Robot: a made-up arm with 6 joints.
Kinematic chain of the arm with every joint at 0, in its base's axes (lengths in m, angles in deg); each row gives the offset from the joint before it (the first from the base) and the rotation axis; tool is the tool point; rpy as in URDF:
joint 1: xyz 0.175 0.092 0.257 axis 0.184 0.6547 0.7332
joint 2: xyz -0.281 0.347 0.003 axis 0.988 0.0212 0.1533
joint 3: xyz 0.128 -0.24 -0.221 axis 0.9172 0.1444 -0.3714
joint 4: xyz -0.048 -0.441 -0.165 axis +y
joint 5: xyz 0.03 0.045 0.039 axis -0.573 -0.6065 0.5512
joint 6: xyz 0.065 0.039 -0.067 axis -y
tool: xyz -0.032 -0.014 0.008 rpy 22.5 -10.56 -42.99
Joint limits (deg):
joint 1: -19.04..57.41
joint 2: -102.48..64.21
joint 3: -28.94..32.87
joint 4: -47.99..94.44
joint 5: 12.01..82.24
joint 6: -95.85..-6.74
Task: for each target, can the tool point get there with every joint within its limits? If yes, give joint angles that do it. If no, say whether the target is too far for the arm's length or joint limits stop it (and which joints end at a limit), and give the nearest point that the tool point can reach.
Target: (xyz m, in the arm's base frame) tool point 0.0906 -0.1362 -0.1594
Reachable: yes | joints -11.83 3.71 -1.62 12.68 55.64 -55.77
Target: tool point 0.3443 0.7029 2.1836
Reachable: no: too far | nearest point 0.1838 0.1288 1.0864 | short by 1.249 m
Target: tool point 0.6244 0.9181 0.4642
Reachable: no: joint limits stop it (at a limit: joint 1, joint 2, joint 3, joint 4, joint 6) | nearest point -0.0682 0.5098 0.8171 | short by 0.878 m
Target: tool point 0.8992 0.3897 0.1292
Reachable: no: joint limits stop it (at a limit: joint 1, joint 2, joint 3, joint 6) | nearest point 0.3990 0.3150 -0.3332 | short by 0.685 m
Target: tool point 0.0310 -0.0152 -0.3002
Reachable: yes | joints 2.61 13.56 9.84 5.57 36.67 -41.78
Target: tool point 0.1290 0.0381 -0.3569
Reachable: yes | joints -10.42 21.03 5.82 11.56 31.98 -44.14
